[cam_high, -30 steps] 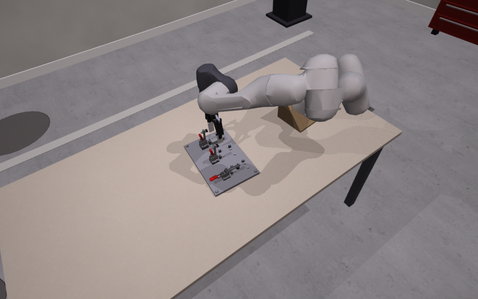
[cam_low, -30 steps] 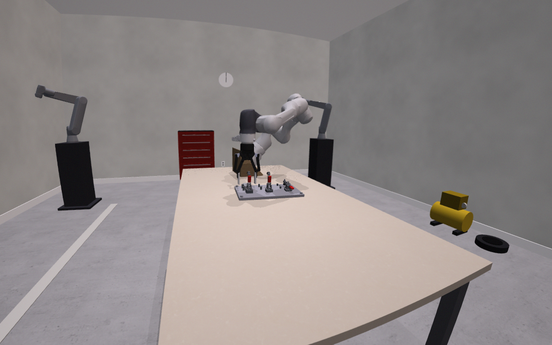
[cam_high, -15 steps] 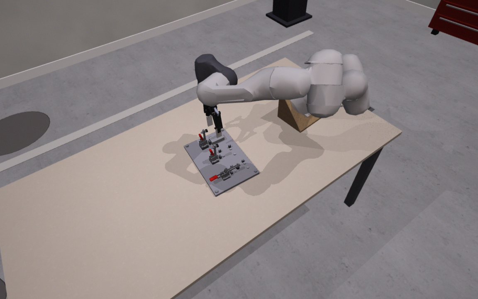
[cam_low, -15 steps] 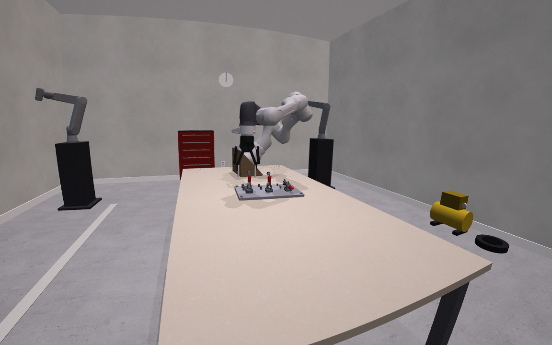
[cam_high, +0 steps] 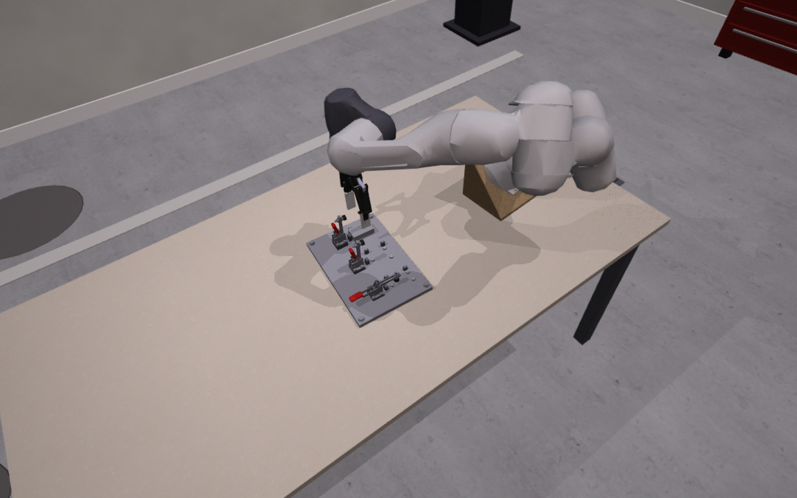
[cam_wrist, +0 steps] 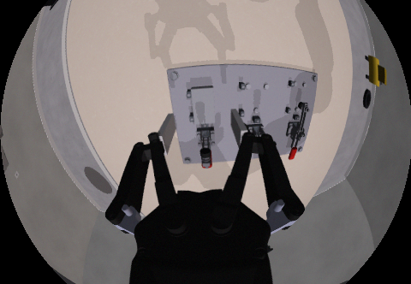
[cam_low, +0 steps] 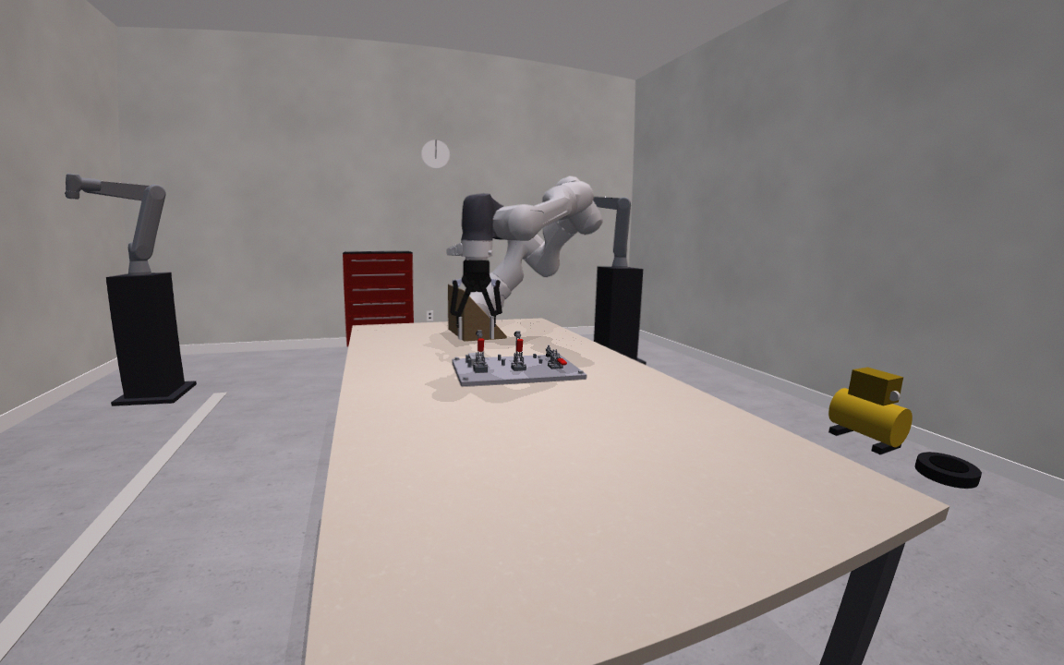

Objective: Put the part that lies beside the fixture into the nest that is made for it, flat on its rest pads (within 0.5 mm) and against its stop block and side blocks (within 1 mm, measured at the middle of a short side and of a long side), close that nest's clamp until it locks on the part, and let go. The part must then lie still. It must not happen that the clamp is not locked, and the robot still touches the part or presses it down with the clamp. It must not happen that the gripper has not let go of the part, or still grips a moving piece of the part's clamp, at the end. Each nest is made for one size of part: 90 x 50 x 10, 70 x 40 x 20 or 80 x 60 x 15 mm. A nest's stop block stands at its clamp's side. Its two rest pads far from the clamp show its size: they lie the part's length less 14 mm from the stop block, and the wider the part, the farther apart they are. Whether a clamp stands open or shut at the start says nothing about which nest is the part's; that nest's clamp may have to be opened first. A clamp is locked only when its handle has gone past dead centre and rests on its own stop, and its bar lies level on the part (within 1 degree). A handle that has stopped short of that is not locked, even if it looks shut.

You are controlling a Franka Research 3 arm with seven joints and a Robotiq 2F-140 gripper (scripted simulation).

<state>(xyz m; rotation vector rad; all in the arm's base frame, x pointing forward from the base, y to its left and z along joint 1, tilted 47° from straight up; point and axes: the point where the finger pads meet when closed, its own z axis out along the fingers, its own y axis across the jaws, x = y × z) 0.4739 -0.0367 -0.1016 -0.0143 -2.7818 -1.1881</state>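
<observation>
My gripper is now 9 cm above the part. Round my hand: grey fixture plate: 11 cm to the left, 11 cm below, 5 cm ahead.
</observation>
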